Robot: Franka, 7 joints.
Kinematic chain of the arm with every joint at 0, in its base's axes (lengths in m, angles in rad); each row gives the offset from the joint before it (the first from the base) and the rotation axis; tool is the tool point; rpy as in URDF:
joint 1: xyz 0 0 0.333 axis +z
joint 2: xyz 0 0 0 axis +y
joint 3: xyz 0 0 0.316 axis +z
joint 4: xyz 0.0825 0 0 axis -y
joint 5: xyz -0.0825 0 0.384 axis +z
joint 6: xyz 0 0 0 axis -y
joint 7: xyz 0.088 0 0 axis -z
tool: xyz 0 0 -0.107 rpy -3.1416 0 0
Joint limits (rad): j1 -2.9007..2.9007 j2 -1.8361..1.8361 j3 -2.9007..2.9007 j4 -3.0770..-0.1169 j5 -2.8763..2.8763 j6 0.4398..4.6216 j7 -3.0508..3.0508
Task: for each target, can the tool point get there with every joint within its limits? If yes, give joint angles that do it. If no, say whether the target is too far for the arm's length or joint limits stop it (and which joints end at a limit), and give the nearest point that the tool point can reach.
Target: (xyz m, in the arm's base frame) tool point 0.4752 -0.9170 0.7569
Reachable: no: too far | nearest point 0.3652 -0.7047 0.6587 | short by 0.259 m
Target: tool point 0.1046 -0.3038 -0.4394
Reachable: no: joint limits stop it (at a limit: joint 2) | nearest point 0.1030 -0.2991 -0.3597 | short by 0.080 m
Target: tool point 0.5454 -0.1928 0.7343
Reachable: yes | joints -0.7907 0.4172 0.9837 -1.2351 -2.0667 0.7845 -2.1470
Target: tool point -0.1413 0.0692 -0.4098
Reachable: no: joint limits stop it (at a limit: joint 2) | nearest point -0.1532 0.0750 -0.3487 | short by 0.063 m
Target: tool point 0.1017 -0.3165 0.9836
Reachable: yes | joints 0.0797 -0.1700 -0.6745 -0.8860 -1.5147 1.0147 1.9045
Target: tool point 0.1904 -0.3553 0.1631
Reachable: yes | joints -0.2106 0.3861 -0.6416 -2.5293 1.8004 2.9458 -0.4883
